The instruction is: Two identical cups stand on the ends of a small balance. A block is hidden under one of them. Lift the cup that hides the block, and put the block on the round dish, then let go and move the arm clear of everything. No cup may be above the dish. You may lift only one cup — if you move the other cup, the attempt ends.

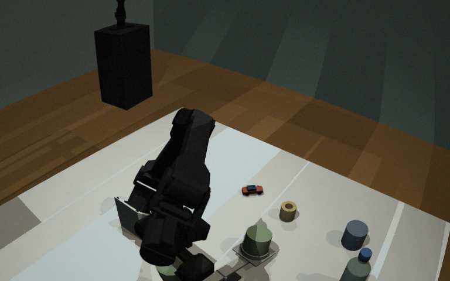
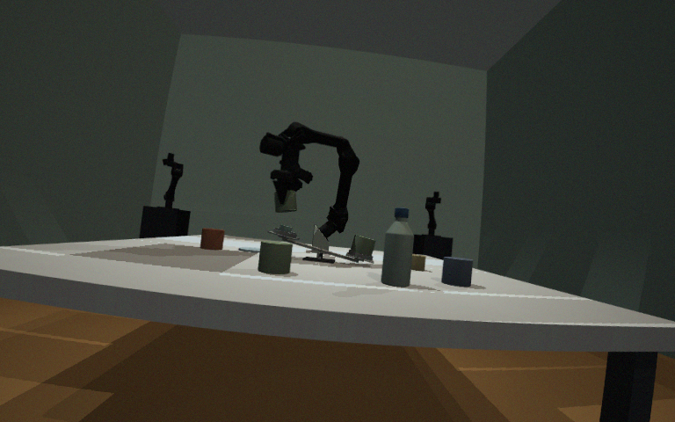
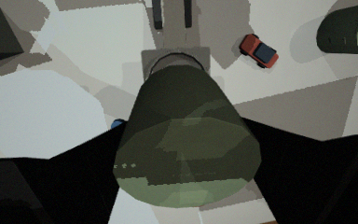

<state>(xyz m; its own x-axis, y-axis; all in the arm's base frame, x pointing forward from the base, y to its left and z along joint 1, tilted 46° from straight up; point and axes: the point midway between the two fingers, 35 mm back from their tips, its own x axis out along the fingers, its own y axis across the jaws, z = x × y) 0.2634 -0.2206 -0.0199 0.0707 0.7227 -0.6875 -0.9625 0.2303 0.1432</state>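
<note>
The teal block is 80 mm below my gripper tip and 10 mm to the left of it. From my gripper tip the other things lie so: bottle 350 mm ahead, 270 mm to the left, 60 mm below; then pale blue round dish 170 mm below, 100 mm to the right, 80 mm behind; then red-brown cylinder 210 mm to the right, 130 mm below, 30 mm behind.
</note>
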